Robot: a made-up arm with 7 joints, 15 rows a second.
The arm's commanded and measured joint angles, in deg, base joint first. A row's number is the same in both.
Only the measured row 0 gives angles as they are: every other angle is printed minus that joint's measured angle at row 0.
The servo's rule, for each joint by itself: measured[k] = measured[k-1] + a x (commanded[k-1-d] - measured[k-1]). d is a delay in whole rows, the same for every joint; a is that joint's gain. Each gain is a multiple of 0.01, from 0.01 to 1. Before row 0 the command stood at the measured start. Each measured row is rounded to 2 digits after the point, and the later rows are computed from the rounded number. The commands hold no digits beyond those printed.
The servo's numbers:
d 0
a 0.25 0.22 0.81 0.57 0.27 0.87 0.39
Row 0, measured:
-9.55, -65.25, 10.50, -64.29, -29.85, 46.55, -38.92
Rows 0 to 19, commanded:
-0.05, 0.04, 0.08, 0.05, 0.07, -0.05, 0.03
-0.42, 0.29, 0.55, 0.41, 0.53, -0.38, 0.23
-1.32, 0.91, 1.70, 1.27, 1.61, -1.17, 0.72
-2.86, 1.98, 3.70, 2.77, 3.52, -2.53, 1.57
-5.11, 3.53, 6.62, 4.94, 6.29, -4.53, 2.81
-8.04, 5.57, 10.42, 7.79, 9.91, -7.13, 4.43
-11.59, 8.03, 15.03, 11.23, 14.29, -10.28, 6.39
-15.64, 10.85, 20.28, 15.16, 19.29, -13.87, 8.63
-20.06, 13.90, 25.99, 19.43, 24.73, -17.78, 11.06
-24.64, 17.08, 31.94, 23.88, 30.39, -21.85, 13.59
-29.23, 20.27, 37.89, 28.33, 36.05, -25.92, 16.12
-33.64, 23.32, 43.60, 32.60, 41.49, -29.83, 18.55
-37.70, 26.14, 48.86, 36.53, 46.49, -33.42, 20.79
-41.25, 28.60, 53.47, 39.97, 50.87, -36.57, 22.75
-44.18, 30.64, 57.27, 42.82, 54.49, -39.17, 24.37
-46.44, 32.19, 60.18, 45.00, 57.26, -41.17, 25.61
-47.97, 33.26, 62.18, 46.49, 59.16, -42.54, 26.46
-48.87, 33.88, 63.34, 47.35, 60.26, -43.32, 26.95
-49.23, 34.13, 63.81, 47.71, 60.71, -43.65, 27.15
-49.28, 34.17, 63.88, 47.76, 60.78, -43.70, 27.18
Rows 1 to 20, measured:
-0.01, 0.01, 0.06, 0.03, 0.02, -0.04, 0.01
-0.11, 0.07, 0.46, 0.25, 0.16, -0.34, 0.10
-0.41, 0.25, 1.46, 0.83, 0.55, -1.06, 0.34
-1.02, 0.63, 3.27, 1.94, 1.35, -2.34, 0.82
-2.04, 1.27, 5.98, 3.65, 2.68, -4.25, 1.60
-3.54, 2.22, 9.58, 6.01, 4.63, -6.76, 2.70
-5.55, 3.50, 13.99, 8.99, 7.24, -9.82, 4.14
-8.07, 5.12, 19.08, 12.51, 10.49, -13.34, 5.89
-11.07, 7.05, 24.68, 16.45, 14.33, -17.20, 7.91
-14.46, 9.26, 30.56, 20.69, 18.67, -21.25, 10.13
-18.15, 11.68, 36.50, 25.04, 23.36, -25.31, 12.47
-22.02, 14.24, 42.25, 29.35, 28.26, -29.24, 14.84
-25.94, 16.86, 47.60, 33.44, 33.18, -32.88, 17.16
-29.77, 19.44, 52.35, 37.16, 37.96, -36.09, 19.34
-33.37, 21.90, 56.34, 40.39, 42.42, -38.77, 21.30
-36.64, 24.16, 59.45, 43.02, 46.43, -40.86, 22.98
-39.47, 26.16, 61.66, 45.00, 49.87, -42.32, 24.34
-41.82, 27.86, 63.02, 46.34, 52.68, -43.19, 25.36
-43.67, 29.24, 63.66, 47.12, 54.85, -43.59, 26.06
-45.07, 30.32, 63.84, 47.48, 56.45, -43.69, 26.50

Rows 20 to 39, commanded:
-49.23, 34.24, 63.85, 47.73, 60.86, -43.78, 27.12
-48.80, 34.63, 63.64, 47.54, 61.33, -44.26, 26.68
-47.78, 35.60, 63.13, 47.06, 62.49, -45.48, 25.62
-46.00, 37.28, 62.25, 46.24, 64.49, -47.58, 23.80
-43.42, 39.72, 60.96, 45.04, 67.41, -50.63, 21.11
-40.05, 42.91, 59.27, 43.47, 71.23, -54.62, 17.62
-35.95, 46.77, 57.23, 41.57, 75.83, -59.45, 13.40
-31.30, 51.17, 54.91, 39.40, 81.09, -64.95, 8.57
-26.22, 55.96, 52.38, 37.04, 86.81, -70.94, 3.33
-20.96, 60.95, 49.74, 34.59, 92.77, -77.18, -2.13
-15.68, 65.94, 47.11, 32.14, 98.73, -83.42, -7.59
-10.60, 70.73, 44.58, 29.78, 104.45, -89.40, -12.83
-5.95, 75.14, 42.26, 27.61, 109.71, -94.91, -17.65
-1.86, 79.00, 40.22, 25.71, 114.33, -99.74, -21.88
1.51, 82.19, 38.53, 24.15, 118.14, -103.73, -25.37
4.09, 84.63, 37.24, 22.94, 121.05, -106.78, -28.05
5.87, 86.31, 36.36, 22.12, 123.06, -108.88, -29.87
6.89, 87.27, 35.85, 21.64, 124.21, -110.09, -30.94
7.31, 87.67, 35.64, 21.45, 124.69, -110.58, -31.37
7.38, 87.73, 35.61, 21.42, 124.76, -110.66, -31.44
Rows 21 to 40, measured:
-46.11, 31.18, 63.85, 47.62, 57.64, -43.77, 26.74
-46.78, 31.94, 63.68, 47.57, 58.64, -44.20, 26.72
-47.03, 32.75, 63.23, 47.28, 59.68, -45.31, 26.29
-46.77, 33.75, 62.44, 46.69, 60.98, -47.28, 25.32
-45.93, 35.06, 61.24, 45.75, 62.72, -50.19, 23.68
-44.46, 36.79, 59.64, 44.45, 65.02, -54.04, 21.32
-42.33, 38.99, 57.69, 42.81, 67.94, -58.75, 18.23
-39.57, 41.67, 55.44, 40.87, 71.49, -64.14, 14.46
-36.23, 44.81, 52.96, 38.69, 75.63, -70.06, 10.12
-32.41, 48.36, 50.35, 36.35, 80.26, -76.25, 5.34
-28.23, 52.23, 47.73, 33.95, 85.25, -82.49, 0.30
-23.82, 56.30, 45.18, 31.57, 90.43, -88.50, -4.82
-19.35, 60.44, 42.81, 29.31, 95.64, -94.08, -9.82
-14.98, 64.52, 40.71, 27.26, 100.69, -99.00, -14.52
-10.86, 68.41, 38.94, 25.49, 105.40, -103.12, -18.75
-7.12, 71.98, 37.56, 24.04, 109.63, -106.30, -22.38
-3.87, 75.13, 36.59, 22.95, 113.26, -108.54, -25.30
-1.18, 77.80, 35.99, 22.20, 116.22, -109.89, -27.50
0.94, 79.97, 35.71, 21.77, 118.51, -110.49, -29.01
2.55, 81.68, 35.63, 21.57, 120.20, -110.64, -29.96

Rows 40 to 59, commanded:
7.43, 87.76, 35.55, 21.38, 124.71, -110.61, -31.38
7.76, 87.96, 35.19, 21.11, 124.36, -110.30, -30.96
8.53, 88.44, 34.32, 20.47, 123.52, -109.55, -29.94
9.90, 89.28, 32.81, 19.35, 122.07, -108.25, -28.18
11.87, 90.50, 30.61, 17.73, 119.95, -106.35, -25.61
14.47, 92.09, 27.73, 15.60, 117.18, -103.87, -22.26
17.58, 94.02, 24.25, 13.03, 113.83, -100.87, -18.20
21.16, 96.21, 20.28, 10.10, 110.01, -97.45, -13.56
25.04, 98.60, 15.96, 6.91, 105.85, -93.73, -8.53
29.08, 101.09, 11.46, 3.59, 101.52, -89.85, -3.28
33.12, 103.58, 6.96, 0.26, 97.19, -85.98, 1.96
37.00, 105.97, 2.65, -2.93, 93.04, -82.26, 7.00
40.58, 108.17, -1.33, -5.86, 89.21, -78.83, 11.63
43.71, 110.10, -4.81, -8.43, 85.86, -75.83, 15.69
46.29, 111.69, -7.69, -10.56, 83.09, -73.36, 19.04
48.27, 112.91, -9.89, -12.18, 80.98, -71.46, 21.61
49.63, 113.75, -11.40, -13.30, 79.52, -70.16, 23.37
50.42, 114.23, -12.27, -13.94, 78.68, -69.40, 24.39
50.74, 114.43, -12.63, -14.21, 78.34, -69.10, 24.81
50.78, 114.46, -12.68, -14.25, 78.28, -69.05, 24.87
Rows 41 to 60, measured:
3.77, 83.02, 35.57, 21.46, 121.42, -110.61, -30.51
4.77, 84.11, 35.26, 21.26, 122.21, -110.34, -30.69
5.71, 85.06, 34.50, 20.81, 122.56, -109.65, -30.40
6.76, 85.99, 33.13, 19.98, 122.43, -108.43, -29.53
8.04, 86.98, 31.09, 18.70, 121.76, -106.62, -28.00
9.65, 88.10, 28.37, 16.93, 120.52, -104.23, -25.76
11.63, 89.40, 25.03, 14.71, 118.71, -101.31, -22.81
14.01, 90.90, 21.18, 12.08, 116.36, -97.95, -19.20
16.77, 92.59, 16.95, 9.13, 113.52, -94.28, -15.04
19.85, 94.46, 12.50, 5.97, 110.28, -90.43, -10.45
23.17, 96.47, 8.01, 2.72, 106.75, -86.56, -5.61
26.63, 98.56, 3.67, -0.50, 103.05, -82.82, -0.69
30.12, 100.67, -0.38, -3.56, 99.31, -79.35, 4.11
33.52, 102.74, -3.97, -6.34, 95.68, -76.29, 8.63
36.71, 104.71, -6.98, -8.75, 92.28, -73.74, 12.69
39.60, 106.51, -9.34, -10.71, 89.23, -71.76, 16.17
42.11, 108.10, -11.01, -12.19, 86.61, -70.37, 18.98
44.19, 109.45, -12.03, -13.19, 84.47, -69.53, 21.09
45.83, 110.55, -12.52, -13.77, 82.81, -69.16, 22.54
47.07, 111.41, -12.65, -14.04, 81.59, -69.06, 23.45

